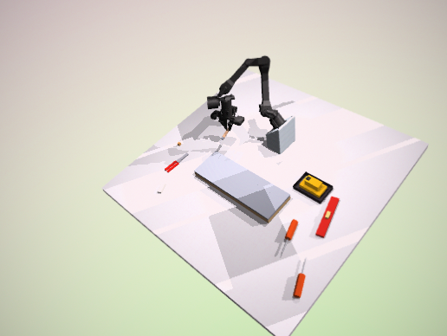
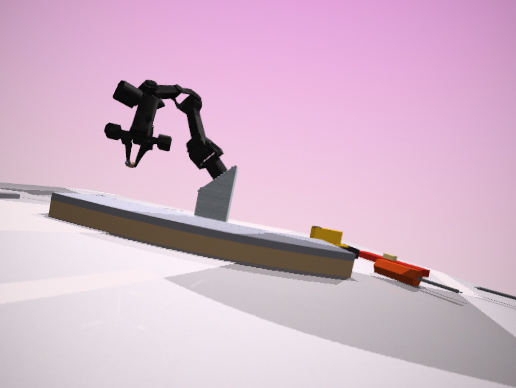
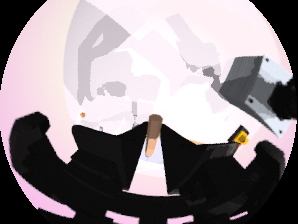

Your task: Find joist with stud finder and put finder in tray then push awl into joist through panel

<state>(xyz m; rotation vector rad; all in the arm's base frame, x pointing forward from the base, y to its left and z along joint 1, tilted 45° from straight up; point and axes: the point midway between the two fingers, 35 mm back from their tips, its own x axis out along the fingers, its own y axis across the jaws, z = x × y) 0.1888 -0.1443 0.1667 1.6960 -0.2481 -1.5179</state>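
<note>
Now: the awl 5 cm ahead of my gripper tip and 2 cm to the left of it. The rest, counted from my gripper tip: stud finder 54 cm to the left, 8 cm behind, 7 cm below; small tan block 25 cm to the right, 21 cm ahead, 12 cm below; small white piece 48 cm ahead, 12 cm below, 5 cm to the right.
</note>
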